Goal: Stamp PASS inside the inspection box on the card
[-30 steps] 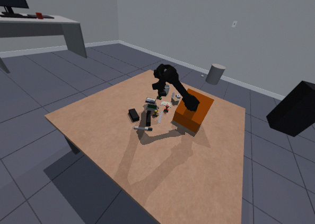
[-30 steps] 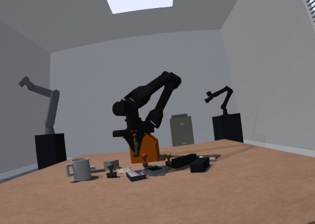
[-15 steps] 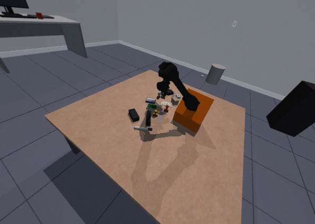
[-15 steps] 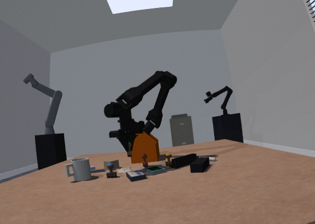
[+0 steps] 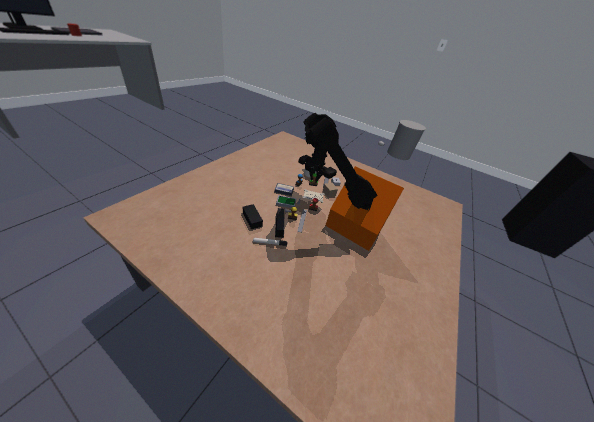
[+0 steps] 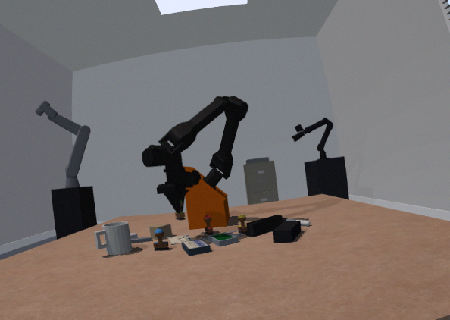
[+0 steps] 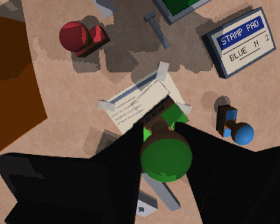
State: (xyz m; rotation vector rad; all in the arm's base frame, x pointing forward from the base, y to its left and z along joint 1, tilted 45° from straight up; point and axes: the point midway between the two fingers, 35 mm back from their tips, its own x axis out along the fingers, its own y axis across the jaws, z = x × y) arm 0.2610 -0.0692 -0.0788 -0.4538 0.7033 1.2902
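Now: gripper tip 100 mm above the card, 10 mm to the left of it and 10 mm past it. The rest, counted from my gripper tip: red-knobbed stamp 90 mm to the left, 70 mm below, 50 mm behind; blue-knobbed stamp 100 mm ahead, 70 mm below, 60 mm to the right; green-knobbed stamp right at my gripper tip.
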